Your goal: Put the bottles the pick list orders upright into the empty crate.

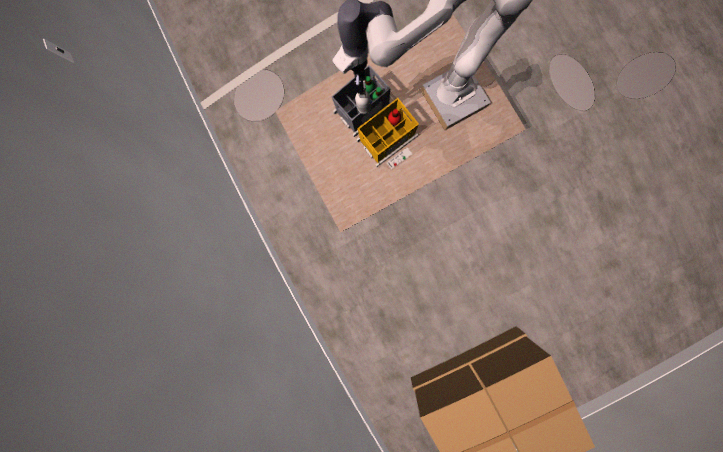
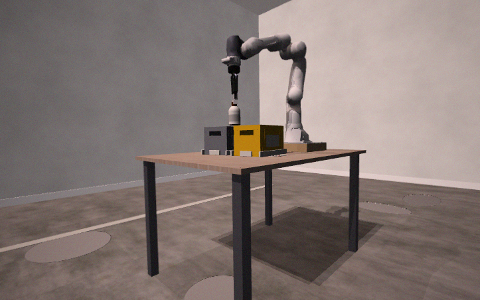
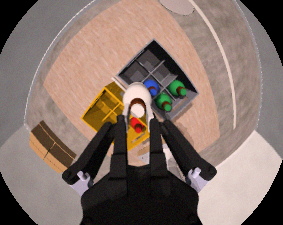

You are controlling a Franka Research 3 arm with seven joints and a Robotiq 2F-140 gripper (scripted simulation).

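Now: hand 80 mm above the white bottle. The rest, counted from my hand: blue bottle (260 mm below, 50 mm to the right, 30 mm behind); then yellow crate (260 mm below, 140 mm to the left, 80 mm behind); then grey crate (260 mm below, 100 mm to the right, 10 mm behind).
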